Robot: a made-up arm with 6 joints.
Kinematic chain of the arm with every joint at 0, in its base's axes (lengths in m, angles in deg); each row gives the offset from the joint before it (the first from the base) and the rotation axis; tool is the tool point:
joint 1: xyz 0 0 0.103 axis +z
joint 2: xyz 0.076 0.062 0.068 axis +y
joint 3: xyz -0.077 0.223 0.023 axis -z
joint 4: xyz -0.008 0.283 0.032 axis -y
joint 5: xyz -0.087 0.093 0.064 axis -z
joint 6: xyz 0 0.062 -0.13 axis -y
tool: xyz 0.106 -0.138 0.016
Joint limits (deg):
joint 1: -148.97..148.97
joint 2: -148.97..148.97
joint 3: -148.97..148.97
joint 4: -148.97..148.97
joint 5: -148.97..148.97
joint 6: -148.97..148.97
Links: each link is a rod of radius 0.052 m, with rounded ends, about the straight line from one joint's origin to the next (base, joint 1, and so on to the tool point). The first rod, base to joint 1, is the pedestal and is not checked.
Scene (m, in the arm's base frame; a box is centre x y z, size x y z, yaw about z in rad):
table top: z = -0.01
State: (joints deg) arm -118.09 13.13 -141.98 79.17 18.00 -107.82
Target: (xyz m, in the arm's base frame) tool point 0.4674 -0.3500 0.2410
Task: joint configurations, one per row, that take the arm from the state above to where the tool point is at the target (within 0.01 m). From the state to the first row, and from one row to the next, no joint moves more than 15 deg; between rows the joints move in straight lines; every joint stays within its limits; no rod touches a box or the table.
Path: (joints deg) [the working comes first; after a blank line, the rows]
Joints at the target: -66.20 148.97 -114.85 147.68 3.10 -85.70
Straight joint move there: clear.

1: -112.90 26.71 -139.27 86.02 16.51 -105.61
2: -107.71 40.30 -136.55 92.87 15.02 -103.40
3: -102.52 53.88 -133.84 99.72 13.53 -101.18
4: -97.34 67.47 -131.13 106.57 12.04 -98.97
5: -92.15 81.05 -128.41 113.42 10.55 -96.76
6: -86.96 94.63 -125.70 120.28 9.06 -94.55
7: -81.77 108.22 -122.99 127.13 7.57 -92.33
8: -76.58 121.80 -120.28 133.98 6.08 -90.12
9: -71.39 135.39 -117.56 140.83 4.59 -87.91
10: -66.20 148.97 -114.85 147.68 3.10 -85.70

